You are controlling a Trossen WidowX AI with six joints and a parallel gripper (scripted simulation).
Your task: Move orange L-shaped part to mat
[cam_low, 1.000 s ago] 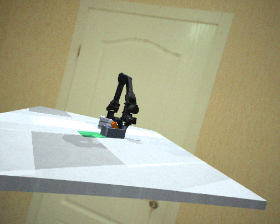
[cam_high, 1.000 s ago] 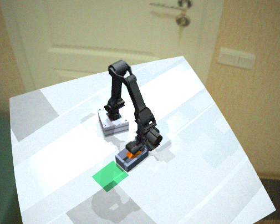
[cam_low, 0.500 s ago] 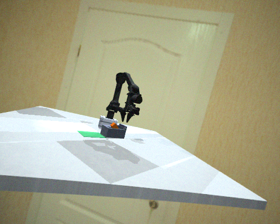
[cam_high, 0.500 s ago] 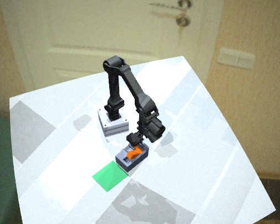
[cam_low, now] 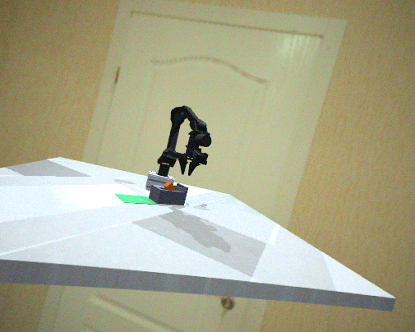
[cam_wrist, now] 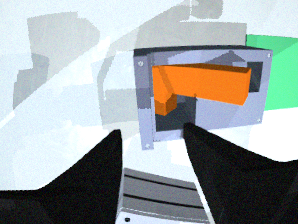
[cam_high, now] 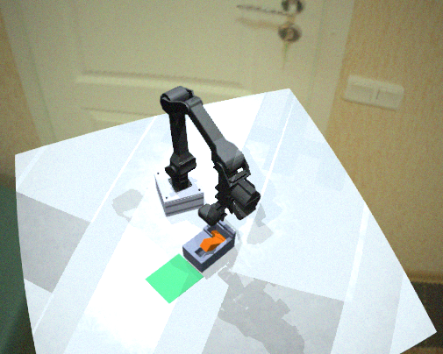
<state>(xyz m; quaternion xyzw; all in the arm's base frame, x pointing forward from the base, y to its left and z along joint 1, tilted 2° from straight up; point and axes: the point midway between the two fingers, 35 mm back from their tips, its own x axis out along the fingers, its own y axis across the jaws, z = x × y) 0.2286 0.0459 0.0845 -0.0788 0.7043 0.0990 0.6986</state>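
My gripper tip is 100 mm above the orange L-shaped part and 40 mm to the left of it. From my gripper tip the other things lie so: green mat 220 mm to the right, 160 mm below, 50 mm ahead.
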